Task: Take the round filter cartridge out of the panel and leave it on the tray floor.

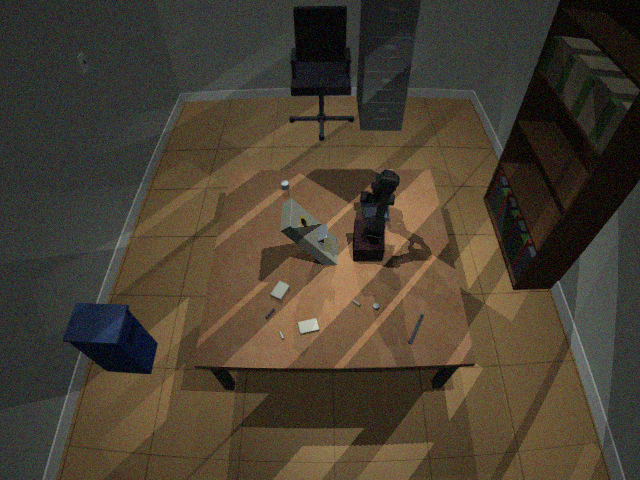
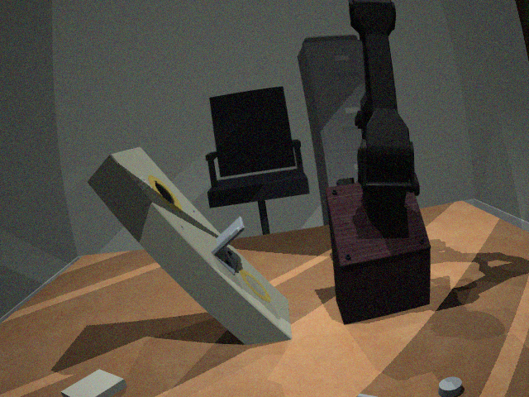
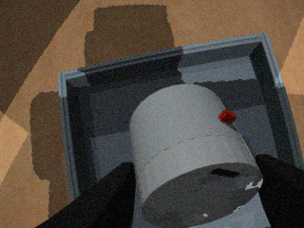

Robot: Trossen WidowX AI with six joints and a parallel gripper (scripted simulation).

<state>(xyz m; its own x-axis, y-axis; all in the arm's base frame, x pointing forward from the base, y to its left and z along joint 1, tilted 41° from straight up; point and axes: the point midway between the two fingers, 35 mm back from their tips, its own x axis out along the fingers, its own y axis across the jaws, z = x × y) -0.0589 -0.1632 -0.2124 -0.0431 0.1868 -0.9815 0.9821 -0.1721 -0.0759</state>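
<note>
Right now my gripper tip is right at the round grey filter cartridge. The rest, counted from my gripper tip: grey tray (80 mm below); then service panel (380 mm ahead, 260 mm to the left, 70 mm above).
</note>
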